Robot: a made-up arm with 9 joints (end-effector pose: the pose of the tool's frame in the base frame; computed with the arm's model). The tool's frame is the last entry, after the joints. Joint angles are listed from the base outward.
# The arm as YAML. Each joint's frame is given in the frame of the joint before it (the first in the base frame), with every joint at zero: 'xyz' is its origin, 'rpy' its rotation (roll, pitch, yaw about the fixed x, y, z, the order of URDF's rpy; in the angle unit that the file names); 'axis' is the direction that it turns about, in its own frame. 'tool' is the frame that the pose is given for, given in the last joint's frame.
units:
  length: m
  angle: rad
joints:
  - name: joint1
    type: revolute
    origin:
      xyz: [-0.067, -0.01, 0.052]
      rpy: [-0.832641, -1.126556, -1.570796]
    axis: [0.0, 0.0, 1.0]
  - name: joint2
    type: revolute
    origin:
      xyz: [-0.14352, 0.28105, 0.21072]
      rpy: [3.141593, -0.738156, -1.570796]
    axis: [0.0, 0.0, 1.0]
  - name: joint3
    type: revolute
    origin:
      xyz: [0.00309, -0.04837, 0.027]
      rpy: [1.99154, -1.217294, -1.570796]
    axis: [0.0, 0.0, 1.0]
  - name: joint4
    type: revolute
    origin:
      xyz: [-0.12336, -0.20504, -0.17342]
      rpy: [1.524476, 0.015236, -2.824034]
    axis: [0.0, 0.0, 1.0]
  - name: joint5
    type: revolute
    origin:
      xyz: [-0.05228, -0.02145, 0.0]
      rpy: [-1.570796, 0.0, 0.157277]
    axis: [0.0, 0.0, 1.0]
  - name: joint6
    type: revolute
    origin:
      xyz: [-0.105, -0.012, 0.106]
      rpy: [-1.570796, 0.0, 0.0]
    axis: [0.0, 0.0, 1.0]
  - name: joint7
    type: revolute
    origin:
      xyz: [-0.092, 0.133, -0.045]
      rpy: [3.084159, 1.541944, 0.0]
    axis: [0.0, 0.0, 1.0]
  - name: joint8
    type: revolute
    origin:
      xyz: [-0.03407, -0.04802, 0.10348]
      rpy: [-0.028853, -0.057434, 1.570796]
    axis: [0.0, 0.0, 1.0]
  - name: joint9
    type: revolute
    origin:
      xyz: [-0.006, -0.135, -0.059]
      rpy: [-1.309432, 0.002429, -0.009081]
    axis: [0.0, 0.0, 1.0]
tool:
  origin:
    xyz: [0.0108, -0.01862, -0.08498]
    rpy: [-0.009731, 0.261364, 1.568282]
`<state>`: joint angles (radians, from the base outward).
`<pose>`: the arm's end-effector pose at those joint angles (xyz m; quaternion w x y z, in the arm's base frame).
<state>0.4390 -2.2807 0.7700 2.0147 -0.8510 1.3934 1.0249 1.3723 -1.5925</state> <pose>0.0307 -0.3823 -0.2196 0.2513 0.1384 0.7223 -0.6293</pose>
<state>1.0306 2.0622 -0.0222 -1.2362 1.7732 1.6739 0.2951 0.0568 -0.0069</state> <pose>0.2510 0.5370 -0.5900 0.1874 -0.1474 0.4267 -0.8724</pose>
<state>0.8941 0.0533 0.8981 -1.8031 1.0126 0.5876 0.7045 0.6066 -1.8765</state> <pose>0.4719 0.2934 0.0051 0.1832 0.8650 -0.4670 0.0102</pose>
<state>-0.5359 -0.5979 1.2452 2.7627 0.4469 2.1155 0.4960 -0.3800 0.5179</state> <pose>0.3640 0.2904 0.3555 0.8415 0.0534 -0.4828 -0.2365</pose>
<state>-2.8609 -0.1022 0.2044 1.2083 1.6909 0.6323 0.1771 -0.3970 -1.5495</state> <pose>-0.0725 0.3678 0.5853 0.4204 0.1782 0.7795 -0.4289</pose>
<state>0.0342 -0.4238 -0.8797 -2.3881 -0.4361 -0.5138 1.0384 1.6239 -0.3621</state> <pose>0.6819 0.0204 -0.0379 0.4094 -0.2139 -0.8399 0.2849</pose>
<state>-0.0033 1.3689 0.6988 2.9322 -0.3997 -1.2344 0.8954 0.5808 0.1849</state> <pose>0.4698 0.4645 -0.1797 0.3966 0.4955 0.3480 -0.6900</pose>
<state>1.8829 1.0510 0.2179 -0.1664 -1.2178 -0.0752 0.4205 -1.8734 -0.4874</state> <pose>-0.1396 0.4008 0.5864 0.4218 0.1693 0.8764 -0.1595</pose>
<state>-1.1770 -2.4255 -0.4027 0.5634 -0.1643 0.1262 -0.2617 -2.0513 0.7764</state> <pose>-0.0592 -0.4077 0.6980 0.1054 -0.9885 0.1080 -0.0090</pose>
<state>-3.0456 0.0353 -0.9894 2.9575 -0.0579 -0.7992 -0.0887 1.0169 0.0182</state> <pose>-0.0019 0.2118 0.7719 0.3231 -0.8649 0.3153 0.2194</pose>
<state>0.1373 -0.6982 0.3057 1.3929 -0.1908 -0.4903 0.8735 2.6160 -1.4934</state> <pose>0.4850 -0.0754 0.4094 0.5686 -0.7896 0.2241 0.0544</pose>
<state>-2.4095 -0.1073 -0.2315 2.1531 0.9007 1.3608 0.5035 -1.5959 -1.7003</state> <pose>0.5235 -0.1506 0.5522 0.0392 0.3288 -0.8997 -0.2843</pose>
